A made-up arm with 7 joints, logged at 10 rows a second.
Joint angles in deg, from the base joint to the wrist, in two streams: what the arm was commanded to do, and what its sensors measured. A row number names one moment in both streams.
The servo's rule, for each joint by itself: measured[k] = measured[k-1] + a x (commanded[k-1-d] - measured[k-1]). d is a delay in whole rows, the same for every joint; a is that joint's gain. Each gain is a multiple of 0.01, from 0.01 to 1. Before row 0 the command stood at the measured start. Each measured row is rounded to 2 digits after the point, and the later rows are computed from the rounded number. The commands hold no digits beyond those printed.
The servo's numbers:
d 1
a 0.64 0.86 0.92 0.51 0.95 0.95 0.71
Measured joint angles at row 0:
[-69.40 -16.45 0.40 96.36 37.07 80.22 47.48]
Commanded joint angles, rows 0 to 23:
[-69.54 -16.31 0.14 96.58 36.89 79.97 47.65]
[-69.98 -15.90 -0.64 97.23 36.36 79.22 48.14]
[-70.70 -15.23 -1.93 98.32 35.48 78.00 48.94]
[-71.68 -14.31 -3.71 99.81 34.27 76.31 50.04]
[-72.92 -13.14 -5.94 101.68 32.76 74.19 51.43]
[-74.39 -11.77 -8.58 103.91 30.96 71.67 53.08]
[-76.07 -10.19 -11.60 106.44 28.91 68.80 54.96]
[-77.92 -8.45 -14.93 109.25 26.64 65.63 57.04]
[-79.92 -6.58 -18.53 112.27 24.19 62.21 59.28]
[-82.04 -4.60 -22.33 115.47 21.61 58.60 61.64]
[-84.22 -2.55 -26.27 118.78 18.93 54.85 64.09]
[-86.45 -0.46 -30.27 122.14 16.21 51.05 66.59]
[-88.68 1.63 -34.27 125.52 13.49 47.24 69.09]
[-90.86 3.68 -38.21 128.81 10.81 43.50 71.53]
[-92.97 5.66 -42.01 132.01 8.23 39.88 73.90]
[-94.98 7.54 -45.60 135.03 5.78 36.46 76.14]
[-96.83 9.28 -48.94 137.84 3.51 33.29 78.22]
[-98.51 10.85 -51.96 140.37 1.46 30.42 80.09]
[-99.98 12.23 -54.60 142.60 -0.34 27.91 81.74]
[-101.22 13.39 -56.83 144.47 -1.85 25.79 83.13]
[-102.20 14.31 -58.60 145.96 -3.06 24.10 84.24]
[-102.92 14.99 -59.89 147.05 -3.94 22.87 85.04]
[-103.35 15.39 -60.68 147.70 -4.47 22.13 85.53]
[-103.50 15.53 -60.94 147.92 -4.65 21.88 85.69]
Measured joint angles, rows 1 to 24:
[-69.40 -16.45 0.40 96.36 37.07 80.22 47.48]
[-69.49 -16.33 0.16 96.47 36.90 79.98 47.60]
[-69.80 -15.96 -0.58 96.86 36.39 79.26 47.98]
[-70.38 -15.33 -1.82 97.60 35.53 78.06 48.66]
[-71.21 -14.45 -3.56 98.73 34.33 76.40 49.64]
[-72.30 -13.32 -5.75 100.23 32.84 74.30 50.91]
[-73.64 -11.99 -8.35 102.11 31.05 71.80 52.45]
[-75.20 -10.44 -11.34 104.32 29.02 68.95 54.23]
[-76.94 -8.73 -14.64 106.83 26.76 65.80 56.23]
[-78.85 -6.88 -18.22 109.60 24.32 62.39 58.40]
[-80.89 -4.92 -22.00 112.59 21.75 58.79 60.70]
[-83.02 -2.88 -25.93 115.75 19.07 55.05 63.11]
[-85.22 -0.80 -29.92 119.01 16.35 51.25 65.58]
[-87.43 1.29 -33.92 122.33 13.63 47.44 68.07]
[-89.63 3.35 -37.87 125.63 10.95 43.70 70.53]
[-91.77 5.34 -41.68 128.88 8.37 40.07 72.92]
[-93.82 7.23 -45.29 132.02 5.91 36.64 75.21]
[-95.75 8.99 -48.65 134.99 3.63 33.46 77.35]
[-97.52 10.59 -51.70 137.73 1.57 30.57 79.30]
[-99.09 12.00 -54.37 140.21 -0.24 28.04 81.03]
[-100.45 13.20 -56.63 142.38 -1.77 25.90 82.52]
[-101.57 14.15 -58.44 144.21 -3.00 24.19 83.74]
[-102.43 14.87 -59.77 145.66 -3.89 22.94 84.66]
[-103.02 15.32 -60.61 146.70 -4.44 22.17 85.28]

